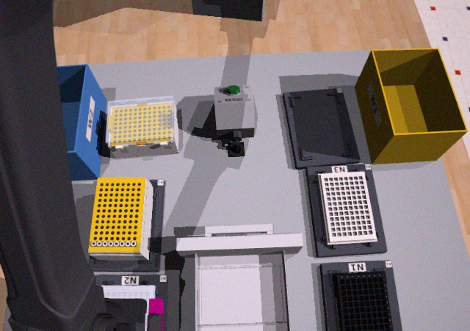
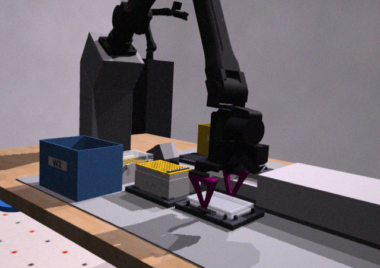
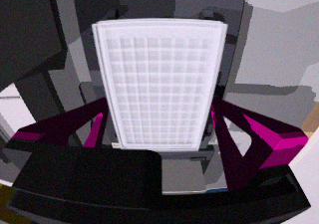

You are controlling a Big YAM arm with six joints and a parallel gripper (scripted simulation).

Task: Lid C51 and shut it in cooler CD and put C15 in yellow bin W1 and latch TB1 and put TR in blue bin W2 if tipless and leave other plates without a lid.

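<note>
My hand is right at the plate lid. The rest, counted from my hand: tip rack TR: 17 cm behind, 2 cm to the right, 3 cm above; then clear plate: 1 cm below; then nest N2: 2 cm below.
</note>
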